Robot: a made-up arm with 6 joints. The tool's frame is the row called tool. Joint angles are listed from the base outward.
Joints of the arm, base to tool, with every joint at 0 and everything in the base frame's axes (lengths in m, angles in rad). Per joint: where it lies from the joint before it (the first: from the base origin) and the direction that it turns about. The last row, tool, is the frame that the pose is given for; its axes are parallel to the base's.
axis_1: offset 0.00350 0.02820 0.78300 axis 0 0 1
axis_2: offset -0.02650 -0.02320 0.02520 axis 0 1 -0.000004
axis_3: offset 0.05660 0.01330 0.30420 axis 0 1 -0.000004
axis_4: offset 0.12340 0.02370 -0.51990 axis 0 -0.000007 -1
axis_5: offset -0.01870 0.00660 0.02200 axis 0 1 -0.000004
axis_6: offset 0.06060 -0.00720 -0.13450 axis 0 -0.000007 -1
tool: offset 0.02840 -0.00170 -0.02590
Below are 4 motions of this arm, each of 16 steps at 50 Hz.
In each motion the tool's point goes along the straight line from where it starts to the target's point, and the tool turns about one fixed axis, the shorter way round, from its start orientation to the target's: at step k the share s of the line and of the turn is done. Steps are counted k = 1, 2, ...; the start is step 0. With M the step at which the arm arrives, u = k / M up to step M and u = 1 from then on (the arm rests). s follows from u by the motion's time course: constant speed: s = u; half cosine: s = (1 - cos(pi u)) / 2; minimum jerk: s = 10 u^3 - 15 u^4 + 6 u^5.
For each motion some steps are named. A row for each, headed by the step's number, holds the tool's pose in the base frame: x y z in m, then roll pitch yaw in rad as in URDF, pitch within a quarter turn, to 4 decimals.
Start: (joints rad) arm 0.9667 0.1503 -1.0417 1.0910 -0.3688 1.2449
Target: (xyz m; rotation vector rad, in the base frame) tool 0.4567 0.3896 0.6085 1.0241 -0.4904 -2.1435
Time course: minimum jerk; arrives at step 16
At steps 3, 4, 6, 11, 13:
3: 0.4481 0.5070 0.8121 1.0151 0.5009 -1.2923
4: 0.4486 0.5002 0.8004 1.0029 0.5083 -1.3382
6: 0.4502 0.4791 0.7637 0.9618 0.5282 -1.4838
11: 0.4551 0.4118 0.6470 0.8146 0.5540 -1.9577
13: 0.4563 0.3956 0.6189 0.7781 0.5510 -2.0726

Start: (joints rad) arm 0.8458 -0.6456 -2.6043 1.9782 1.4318 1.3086
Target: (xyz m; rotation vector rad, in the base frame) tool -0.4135 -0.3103 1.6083 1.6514 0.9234 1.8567
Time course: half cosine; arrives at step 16
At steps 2, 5, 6, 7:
2: -0.3909 -0.1514 1.6483 1.6713 -0.3749 1.2468
5: -0.3953 -0.1818 1.6406 1.6595 -0.4447 1.3357
6: -0.3973 -0.1961 1.6370 1.6514 -0.4771 1.3788
7: -0.3995 -0.2116 1.6331 1.6407 -0.5119 1.4267

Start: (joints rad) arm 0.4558 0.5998 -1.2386 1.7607 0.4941 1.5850
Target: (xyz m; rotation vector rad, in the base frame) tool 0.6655 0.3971 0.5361 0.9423 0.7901 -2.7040
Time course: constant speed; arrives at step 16
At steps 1, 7, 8, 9, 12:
1: 0.5853 0.3807 0.5524 -0.6370 0.6198 -2.9486
7: 0.6174 0.3873 0.5459 -0.6106 0.6374 -3.0318
8: 0.6227 0.3883 0.5448 -0.6064 0.6405 -3.0457
9: 0.6281 0.3894 0.5437 -0.6022 0.6436 -3.0596
12: 0.6441 0.3927 0.5404 -0.5899 0.6534 -3.1015

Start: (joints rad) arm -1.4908 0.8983 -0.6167 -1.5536 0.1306 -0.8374
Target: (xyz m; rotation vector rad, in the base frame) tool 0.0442 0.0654 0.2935 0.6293 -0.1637 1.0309
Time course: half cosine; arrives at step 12
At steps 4, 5, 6, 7, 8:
4: 0.0643 -0.0802 0.2857 0.3338 -0.1950 0.9218
5: 0.0611 -0.0568 0.2870 0.3554 -0.2315 0.9306
6: 0.0576 -0.0317 0.2883 0.3784 -0.2710 0.9392
7: 0.0541 -0.0066 0.2897 0.4013 -0.3106 0.9469
8: 0.0509 0.0169 0.2909 0.4226 -0.3477 0.9533

